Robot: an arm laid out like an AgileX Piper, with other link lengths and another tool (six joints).
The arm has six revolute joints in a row. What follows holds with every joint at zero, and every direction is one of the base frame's. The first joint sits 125.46 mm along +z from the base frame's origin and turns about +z. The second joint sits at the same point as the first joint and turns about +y. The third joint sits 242.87 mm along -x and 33.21 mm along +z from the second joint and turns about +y. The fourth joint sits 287.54 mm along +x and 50.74 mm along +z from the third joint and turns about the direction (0.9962, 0, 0.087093). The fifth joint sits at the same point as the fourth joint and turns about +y. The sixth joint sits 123.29 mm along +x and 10.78 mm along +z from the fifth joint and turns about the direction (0.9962, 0, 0.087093). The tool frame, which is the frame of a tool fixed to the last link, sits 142.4 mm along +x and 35 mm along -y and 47.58 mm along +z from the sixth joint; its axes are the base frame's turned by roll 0.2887, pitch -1.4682 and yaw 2.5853 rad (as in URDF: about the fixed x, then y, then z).
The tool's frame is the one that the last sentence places.
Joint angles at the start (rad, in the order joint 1, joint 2, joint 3, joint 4, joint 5, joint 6): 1.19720, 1.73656, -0.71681, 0.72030, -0.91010, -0.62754
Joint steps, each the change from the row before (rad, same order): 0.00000, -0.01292, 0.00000, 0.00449, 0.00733, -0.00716; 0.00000, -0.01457, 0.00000, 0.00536, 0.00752, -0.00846; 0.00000, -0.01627, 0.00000, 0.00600, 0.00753, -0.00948; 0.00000, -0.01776, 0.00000, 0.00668, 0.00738, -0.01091; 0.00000, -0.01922, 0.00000, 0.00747, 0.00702, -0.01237; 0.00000, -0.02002, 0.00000, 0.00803, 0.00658, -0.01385; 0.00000, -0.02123, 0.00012, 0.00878, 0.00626, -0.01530; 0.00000, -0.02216, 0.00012, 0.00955, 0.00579, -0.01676
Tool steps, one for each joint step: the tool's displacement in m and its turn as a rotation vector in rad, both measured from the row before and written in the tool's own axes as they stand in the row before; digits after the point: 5 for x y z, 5 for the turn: 0.00393, 0.00131, -0.00044, -0.00015, 0.00221, 0.00302; 0.00455, 0.00165, -0.00053, -0.00074, 0.00298, 0.00336; 0.00525, 0.00201, -0.00063, -0.00129, 0.00399, 0.00394; 0.00589, 0.00236, -0.00073, -0.00192, 0.00505, 0.00404; 0.00653, 0.00277, -0.00082, -0.00274, 0.00615, 0.00420; 0.00691, 0.00305, -0.00090, -0.00338, 0.00700, 0.00377; 0.00736, 0.00343, -0.00100, -0.00410, 0.00780, 0.00366; 0.00775, 0.00381, -0.00107, -0.00491, 0.00856, 0.00348
